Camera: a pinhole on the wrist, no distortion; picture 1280 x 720 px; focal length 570.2 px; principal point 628.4 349.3 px. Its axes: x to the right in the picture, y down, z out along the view. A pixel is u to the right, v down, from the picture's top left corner.
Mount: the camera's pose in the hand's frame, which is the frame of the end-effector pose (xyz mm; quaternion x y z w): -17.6 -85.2 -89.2 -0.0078 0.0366 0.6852 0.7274
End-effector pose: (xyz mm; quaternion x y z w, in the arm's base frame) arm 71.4 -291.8 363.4 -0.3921 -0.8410 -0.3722 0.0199
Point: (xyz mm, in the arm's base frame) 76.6 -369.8 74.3
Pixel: 282 670
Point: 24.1 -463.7 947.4
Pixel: behind the camera
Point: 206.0 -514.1 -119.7
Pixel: outside the picture
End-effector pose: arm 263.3 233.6 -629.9 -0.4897 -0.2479 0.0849 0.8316
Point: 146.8 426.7 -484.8
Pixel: 670 314
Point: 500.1 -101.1 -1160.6
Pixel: behind the camera
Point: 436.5 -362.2 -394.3
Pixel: behind the camera
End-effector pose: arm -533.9 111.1 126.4 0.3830 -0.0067 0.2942 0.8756
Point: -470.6 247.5 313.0
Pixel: outside the picture
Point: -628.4 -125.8 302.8
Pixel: 780 608
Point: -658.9 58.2 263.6
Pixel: 1174 630
